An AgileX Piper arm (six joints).
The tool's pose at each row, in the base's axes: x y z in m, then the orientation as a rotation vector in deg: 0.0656, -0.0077, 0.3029, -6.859, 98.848, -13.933; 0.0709, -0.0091, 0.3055, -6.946, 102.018, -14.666; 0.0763, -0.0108, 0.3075, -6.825, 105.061, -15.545; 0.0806, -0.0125, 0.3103, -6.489, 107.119, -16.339; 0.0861, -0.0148, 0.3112, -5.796, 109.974, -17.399; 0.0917, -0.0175, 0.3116, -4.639, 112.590, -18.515; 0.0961, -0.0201, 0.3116, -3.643, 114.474, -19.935; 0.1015, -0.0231, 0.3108, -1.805, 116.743, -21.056; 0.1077, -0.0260, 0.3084, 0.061, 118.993, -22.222; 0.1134, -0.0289, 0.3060, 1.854, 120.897, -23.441; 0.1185, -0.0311, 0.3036, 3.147, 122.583, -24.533; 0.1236, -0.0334, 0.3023, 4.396, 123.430, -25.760; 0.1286, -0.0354, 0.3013, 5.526, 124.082, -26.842
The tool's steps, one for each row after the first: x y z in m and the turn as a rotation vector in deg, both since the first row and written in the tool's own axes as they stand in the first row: -0.0031, -0.0017, 0.0050, 0.042, 3.209, -0.521; -0.0056, -0.0035, 0.0101, 0.305, 6.322, -0.985; -0.0086, -0.0055, 0.0141, 0.748, 8.466, -1.244; -0.0099, -0.0076, 0.0196, 1.448, 11.454, -1.434; -0.0107, -0.0100, 0.0253, 2.453, 14.249, -1.357; -0.0108, -0.0123, 0.0299, 3.641, 16.354, -1.543; -0.0103, -0.0147, 0.0356, 5.026, 18.880, -1.042; -0.0084, -0.0166, 0.0423, 6.435, 21.410, -0.561; -0.0065, -0.0186, 0.0486, 7.866, 23.616, -0.158; -0.0046, -0.0199, 0.0541, 8.969, 25.554, 0.002; -0.0037, -0.0215, 0.0596, 10.245, 26.691, 0.082; -0.0031, -0.0229, 0.0648, 11.393, 27.612, 0.171
